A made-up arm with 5 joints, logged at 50 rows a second.
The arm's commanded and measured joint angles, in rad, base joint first. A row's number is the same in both.
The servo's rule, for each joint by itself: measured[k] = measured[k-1] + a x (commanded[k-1-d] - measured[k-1]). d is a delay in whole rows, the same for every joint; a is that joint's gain. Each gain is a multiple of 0.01, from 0.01 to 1. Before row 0 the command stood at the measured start. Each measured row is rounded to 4 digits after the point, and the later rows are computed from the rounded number. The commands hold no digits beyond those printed.
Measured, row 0:
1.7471, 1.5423, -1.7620, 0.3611, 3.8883
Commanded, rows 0 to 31:
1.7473, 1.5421, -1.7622, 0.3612, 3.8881
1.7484, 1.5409, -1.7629, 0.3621, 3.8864
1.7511, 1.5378, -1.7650, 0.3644, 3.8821
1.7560, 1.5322, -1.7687, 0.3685, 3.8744
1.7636, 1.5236, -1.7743, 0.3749, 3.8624
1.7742, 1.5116, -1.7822, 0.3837, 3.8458
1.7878, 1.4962, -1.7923, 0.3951, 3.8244
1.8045, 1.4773, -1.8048, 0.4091, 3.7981
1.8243, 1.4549, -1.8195, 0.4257, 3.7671
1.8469, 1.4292, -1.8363, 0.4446, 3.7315
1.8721, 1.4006, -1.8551, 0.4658, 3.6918
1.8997, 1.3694, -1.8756, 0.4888, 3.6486
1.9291, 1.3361, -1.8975, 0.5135, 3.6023
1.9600, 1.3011, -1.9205, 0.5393, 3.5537
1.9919, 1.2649, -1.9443, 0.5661, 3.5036
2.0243, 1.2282, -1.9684, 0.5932, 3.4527
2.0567, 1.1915, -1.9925, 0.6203, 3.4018
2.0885, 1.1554, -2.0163, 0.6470, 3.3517
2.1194, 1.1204, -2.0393, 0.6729, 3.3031
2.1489, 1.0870, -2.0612, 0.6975, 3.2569
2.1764, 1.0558, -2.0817, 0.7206, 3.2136
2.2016, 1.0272, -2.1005, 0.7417, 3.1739
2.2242, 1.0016, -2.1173, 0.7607, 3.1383
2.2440, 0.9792, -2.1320, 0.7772, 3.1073
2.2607, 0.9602, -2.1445, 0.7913, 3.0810
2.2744, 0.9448, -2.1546, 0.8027, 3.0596
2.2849, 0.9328, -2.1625, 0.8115, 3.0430
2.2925, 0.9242, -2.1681, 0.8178, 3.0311
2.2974, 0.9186, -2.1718, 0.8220, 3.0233
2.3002, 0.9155, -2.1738, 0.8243, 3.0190
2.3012, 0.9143, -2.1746, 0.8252, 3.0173
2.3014, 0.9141, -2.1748, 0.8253, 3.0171
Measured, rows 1 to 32:
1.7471, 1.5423, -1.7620, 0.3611, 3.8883
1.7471, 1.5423, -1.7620, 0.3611, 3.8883
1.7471, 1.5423, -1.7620, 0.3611, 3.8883
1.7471, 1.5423, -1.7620, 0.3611, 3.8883
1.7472, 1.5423, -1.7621, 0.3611, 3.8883
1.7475, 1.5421, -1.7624, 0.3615, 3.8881
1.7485, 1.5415, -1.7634, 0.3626, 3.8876
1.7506, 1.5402, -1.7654, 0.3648, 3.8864
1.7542, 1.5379, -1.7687, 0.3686, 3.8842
1.7598, 1.5342, -1.7737, 0.3743, 3.8807
1.7676, 1.5289, -1.7806, 0.3822, 3.8756
1.7779, 1.5217, -1.7896, 0.3924, 3.8686
1.7909, 1.5123, -1.8007, 0.4051, 3.8595
1.8066, 1.5007, -1.8139, 0.4201, 3.8480
1.8249, 1.4867, -1.8291, 0.4375, 3.8339
1.8458, 1.4703, -1.8463, 0.4570, 3.8172
1.8691, 1.4515, -1.8652, 0.4785, 3.7979
1.8946, 1.4304, -1.8857, 0.5016, 3.7759
1.9218, 1.4072, -1.9074, 0.5261, 3.7514
1.9505, 1.3821, -1.9300, 0.5516, 3.7245
1.9802, 1.3554, -1.9531, 0.5777, 3.6955
2.0105, 1.3274, -1.9765, 0.6040, 3.6646
2.0410, 1.2984, -1.9997, 0.6302, 3.6321
2.0712, 1.2688, -2.0225, 0.6558, 3.5983
2.1007, 1.2390, -2.0444, 0.6804, 3.5637
2.1290, 1.2093, -2.0652, 0.7037, 3.5286
2.1557, 1.1802, -2.0845, 0.7254, 3.4935
2.1804, 1.1521, -2.1021, 0.7451, 3.4587
2.2029, 1.1252, -2.1178, 0.7627, 3.4247
2.2229, 1.0999, -2.1314, 0.7779, 3.3918
2.2403, 1.0765, -2.1429, 0.7907, 3.3604
2.2549, 1.0552, -2.1522, 0.8010, 3.3308
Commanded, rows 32 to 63:
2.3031, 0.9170, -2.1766, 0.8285, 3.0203
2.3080, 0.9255, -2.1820, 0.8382, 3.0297
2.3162, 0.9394, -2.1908, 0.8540, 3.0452
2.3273, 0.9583, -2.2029, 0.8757, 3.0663
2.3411, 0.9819, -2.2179, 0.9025, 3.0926
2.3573, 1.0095, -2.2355, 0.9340, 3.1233
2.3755, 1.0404, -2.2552, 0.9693, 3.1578
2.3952, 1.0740, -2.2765, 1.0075, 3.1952
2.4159, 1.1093, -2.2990, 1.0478, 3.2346
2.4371, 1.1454, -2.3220, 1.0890, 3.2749
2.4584, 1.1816, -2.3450, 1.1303, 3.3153
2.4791, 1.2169, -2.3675, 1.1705, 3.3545
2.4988, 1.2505, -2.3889, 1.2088, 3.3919
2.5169, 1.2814, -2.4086, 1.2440, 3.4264
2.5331, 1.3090, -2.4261, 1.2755, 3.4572
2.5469, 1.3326, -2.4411, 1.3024, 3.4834
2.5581, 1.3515, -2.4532, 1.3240, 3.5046
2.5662, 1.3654, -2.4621, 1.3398, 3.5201
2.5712, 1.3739, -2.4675, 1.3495, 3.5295
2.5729, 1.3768, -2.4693, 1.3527, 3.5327
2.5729, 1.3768, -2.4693, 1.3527, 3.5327
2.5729, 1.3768, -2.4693, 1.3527, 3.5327
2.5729, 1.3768, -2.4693, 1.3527, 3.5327
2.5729, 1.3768, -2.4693, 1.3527, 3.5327
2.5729, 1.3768, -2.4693, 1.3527, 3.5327
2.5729, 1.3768, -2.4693, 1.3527, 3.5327
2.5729, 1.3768, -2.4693, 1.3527, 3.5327
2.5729, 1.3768, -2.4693, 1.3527, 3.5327
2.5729, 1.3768, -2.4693, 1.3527, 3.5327
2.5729, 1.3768, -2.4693, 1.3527, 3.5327
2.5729, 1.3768, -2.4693, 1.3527, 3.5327
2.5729, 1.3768, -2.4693, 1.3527, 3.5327
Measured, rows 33 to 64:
2.2668, 1.0361, -2.1595, 0.8090, 3.3031
2.2762, 1.0192, -2.1648, 0.8148, 3.2775
2.2832, 1.0045, -2.1684, 0.8188, 3.2541
2.2883, 0.9918, -2.1708, 0.8213, 3.2328
2.2924, 0.9813, -2.1729, 0.8240, 3.2137
2.2968, 0.9735, -2.1763, 0.8294, 3.1971
2.3022, 0.9687, -2.1817, 0.8387, 3.1834
2.3092, 0.9672, -2.1895, 0.8528, 3.1729
2.3181, 0.9693, -2.2000, 0.8717, 3.1657
2.3291, 0.9749, -2.2131, 0.8954, 3.1619
2.3421, 0.9841, -2.2287, 0.9235, 3.1615
2.3570, 0.9967, -2.2464, 0.9554, 3.1645
2.3735, 1.0125, -2.2659, 0.9905, 3.1708
2.3913, 1.0311, -2.2867, 1.0279, 3.1802
2.4101, 1.0522, -2.3083, 1.0668, 3.1924
2.4294, 1.0753, -2.3302, 1.1062, 3.2070
2.4488, 1.0998, -2.3519, 1.1452, 3.2236
2.4679, 1.1252, -2.3729, 1.1827, 3.2419
2.4862, 1.1509, -2.3926, 1.2180, 3.2613
2.5032, 1.1763, -2.4105, 1.2501, 3.2813
2.5186, 1.2008, -2.4263, 1.2782, 3.3014
2.5319, 1.2238, -2.4395, 1.3016, 3.3211
2.5429, 1.2448, -2.4499, 1.3198, 3.3399
2.5513, 1.2633, -2.4571, 1.3323, 3.3573
2.5573, 1.2792, -2.4616, 1.3401, 3.3731
2.5617, 1.2929, -2.4644, 1.3449, 3.3875
2.5648, 1.3046, -2.4662, 1.3479, 3.4006
2.5671, 1.3147, -2.4673, 1.3497, 3.4125
2.5687, 1.3234, -2.4680, 1.3508, 3.4233
2.5699, 1.3309, -2.4685, 1.3515, 3.4331
2.5707, 1.3373, -2.4688, 1.3520, 3.4421
2.5713, 1.3428, -2.4690, 1.3523, 3.4503

